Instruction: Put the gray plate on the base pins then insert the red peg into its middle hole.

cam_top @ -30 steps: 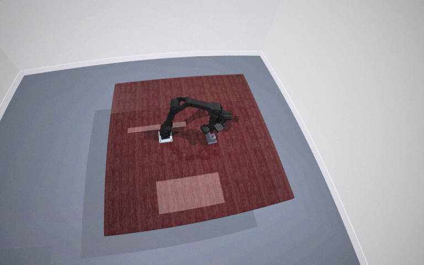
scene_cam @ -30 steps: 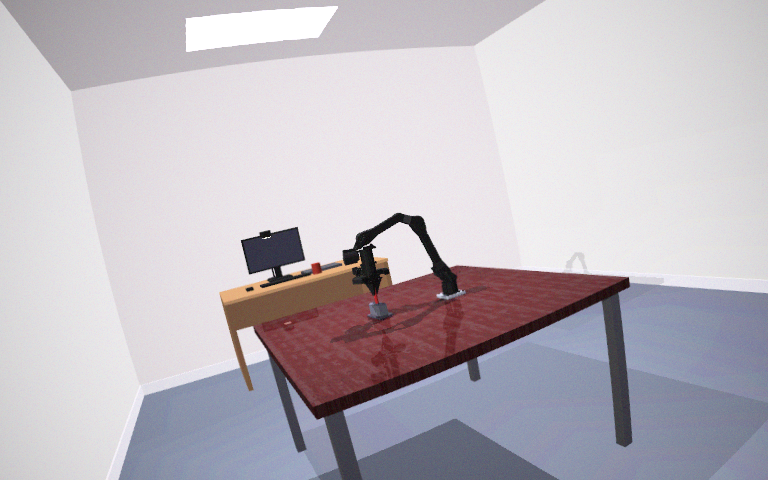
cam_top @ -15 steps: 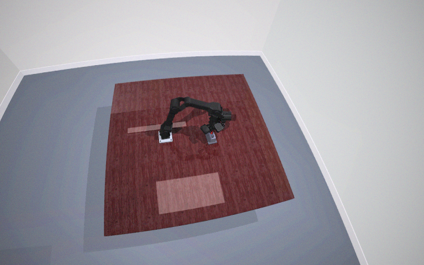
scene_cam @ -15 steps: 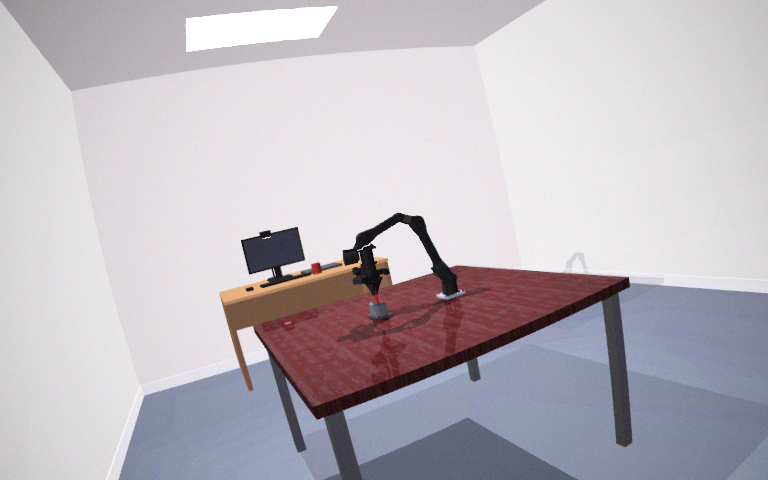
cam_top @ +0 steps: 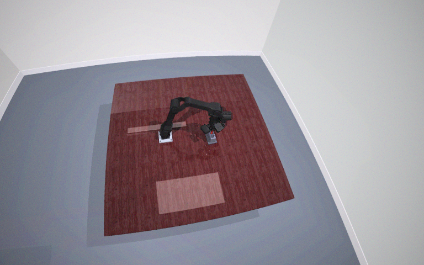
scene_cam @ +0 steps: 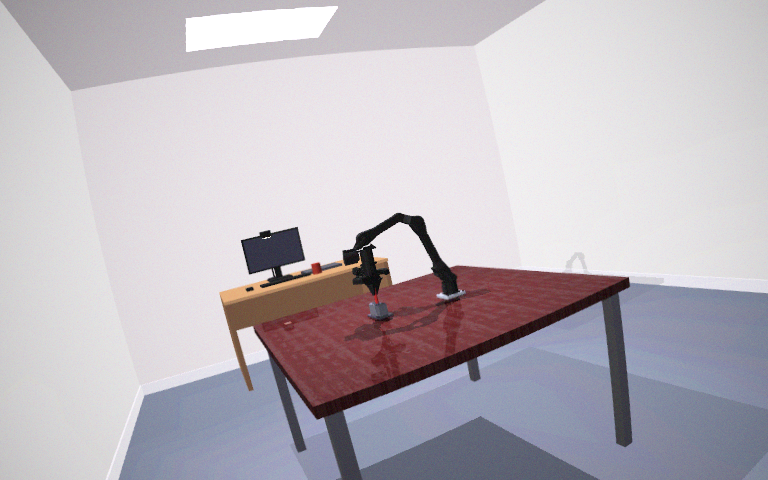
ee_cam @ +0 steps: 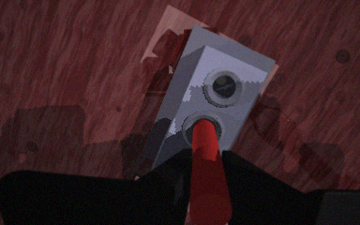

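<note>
Right now my gripper tip is right at the red peg. Round my gripper tip: gray plate: 5 cm below; gray base: 9 cm below.
</note>
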